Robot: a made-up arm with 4 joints.
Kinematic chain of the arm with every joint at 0, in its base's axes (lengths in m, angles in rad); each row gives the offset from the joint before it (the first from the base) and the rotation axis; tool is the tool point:
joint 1: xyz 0 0 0.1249 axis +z
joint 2: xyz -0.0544 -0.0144 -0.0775 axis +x
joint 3: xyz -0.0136 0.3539 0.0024 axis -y
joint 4: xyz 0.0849 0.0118 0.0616 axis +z
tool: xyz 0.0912 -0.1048 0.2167
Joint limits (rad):
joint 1: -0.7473..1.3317
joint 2: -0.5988..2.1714
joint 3: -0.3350..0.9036
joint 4: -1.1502..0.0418
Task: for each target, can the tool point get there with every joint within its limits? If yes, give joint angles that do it. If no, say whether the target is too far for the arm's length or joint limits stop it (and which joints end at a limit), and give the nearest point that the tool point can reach.
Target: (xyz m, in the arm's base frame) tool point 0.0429 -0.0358 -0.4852
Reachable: no: joint limits stop it (at a limit: joint 2) | nearest point 0.2924 -0.2440 0.0714 | short by 0.645 m
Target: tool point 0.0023 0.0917 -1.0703
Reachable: no: too far | nearest point 0.0094 0.3744 0.0682 | short by 1.173 m
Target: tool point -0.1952 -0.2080 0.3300
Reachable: yes | joints -0.2160 1.3563 0.5938 -0.6531
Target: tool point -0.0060 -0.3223 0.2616
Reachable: yes | joints 0.2331 1.6253 0.2369 -0.9363
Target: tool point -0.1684 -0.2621 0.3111
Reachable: yes | joints 0.2319 1.4133 0.7975 -0.8851
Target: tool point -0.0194 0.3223 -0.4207
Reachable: no: joint limits stop it (at a limit: joint 2, joint 3, joint 4) | nearest point -0.0225 0.3738 0.0682 | short by 0.492 m
